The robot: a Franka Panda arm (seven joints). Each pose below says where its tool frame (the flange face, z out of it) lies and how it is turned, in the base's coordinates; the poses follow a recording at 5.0 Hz.
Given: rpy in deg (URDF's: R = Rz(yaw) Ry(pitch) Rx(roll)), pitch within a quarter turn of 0, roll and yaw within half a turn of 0; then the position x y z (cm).
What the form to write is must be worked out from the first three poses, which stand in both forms.
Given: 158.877 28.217 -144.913 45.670 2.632 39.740
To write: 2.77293 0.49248 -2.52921 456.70 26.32 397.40
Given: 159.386 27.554 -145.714 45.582 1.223 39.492
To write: 2.78181 0.48091 -2.54319 455.82 12.23 394.92
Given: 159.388 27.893 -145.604 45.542 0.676 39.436
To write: 2.78185 0.48682 -2.54127 455.42 6.76 394.36
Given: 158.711 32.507 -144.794 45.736 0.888 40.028
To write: 2.77003 0.56735 -2.52713 457.36 8.88 400.28
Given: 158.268 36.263 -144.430 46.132 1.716 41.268
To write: 2.76230 0.63291 -2.52078 461.32 17.16 412.68
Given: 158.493 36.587 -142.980 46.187 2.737 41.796
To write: 2.76622 0.63856 -2.49547 461.87 27.37 417.96
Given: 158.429 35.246 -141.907 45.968 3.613 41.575
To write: 2.76511 0.61516 -2.47674 459.68 36.13 415.75
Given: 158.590 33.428 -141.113 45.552 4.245 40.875
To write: 2.76792 0.58343 -2.46289 455.52 42.45 408.75
